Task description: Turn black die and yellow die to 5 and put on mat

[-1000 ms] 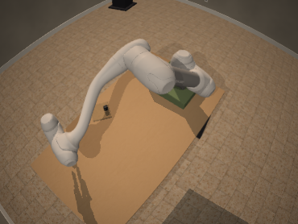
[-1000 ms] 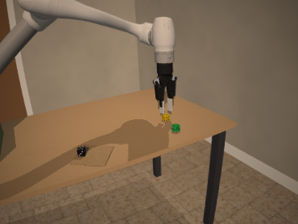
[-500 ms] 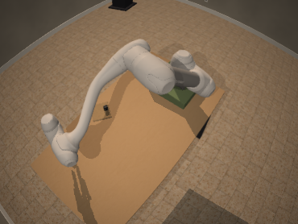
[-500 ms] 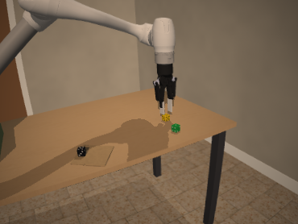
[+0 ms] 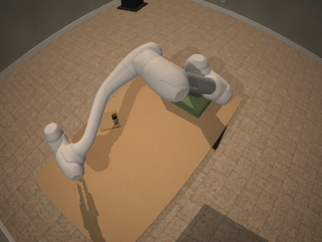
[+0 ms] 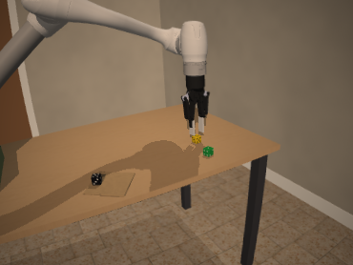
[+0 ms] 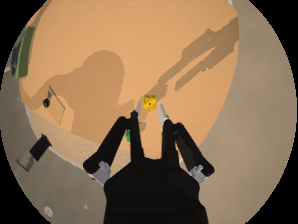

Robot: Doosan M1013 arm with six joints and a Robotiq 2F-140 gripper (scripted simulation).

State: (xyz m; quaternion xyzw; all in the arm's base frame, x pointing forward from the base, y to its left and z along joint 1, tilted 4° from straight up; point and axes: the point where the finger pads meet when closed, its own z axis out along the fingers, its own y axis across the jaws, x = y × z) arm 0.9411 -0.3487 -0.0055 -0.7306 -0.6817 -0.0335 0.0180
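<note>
My hand is 60 mm above the yellow die. Also, from my hand: black die (470 mm behind, 10 mm to the right, 60 mm below); then mat (430 mm behind, 40 mm to the right, 70 mm below); then green die (50 mm behind, 120 mm to the right, 60 mm below).
</note>
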